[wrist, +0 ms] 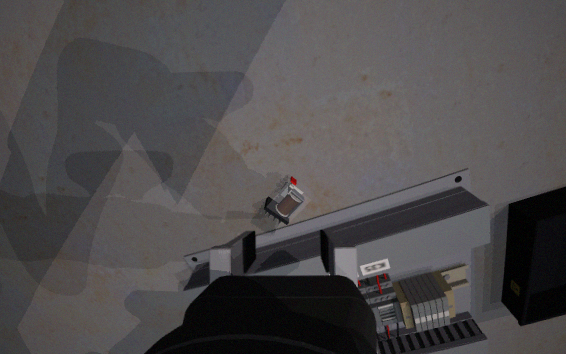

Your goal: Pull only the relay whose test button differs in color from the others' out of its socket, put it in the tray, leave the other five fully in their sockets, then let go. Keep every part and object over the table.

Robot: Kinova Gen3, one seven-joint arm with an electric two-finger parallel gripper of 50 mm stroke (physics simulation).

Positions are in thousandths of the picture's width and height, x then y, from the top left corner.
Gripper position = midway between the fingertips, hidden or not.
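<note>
Visible: a relay (513, 555), a grey panel (769, 527), my gripper (508, 691).
</note>
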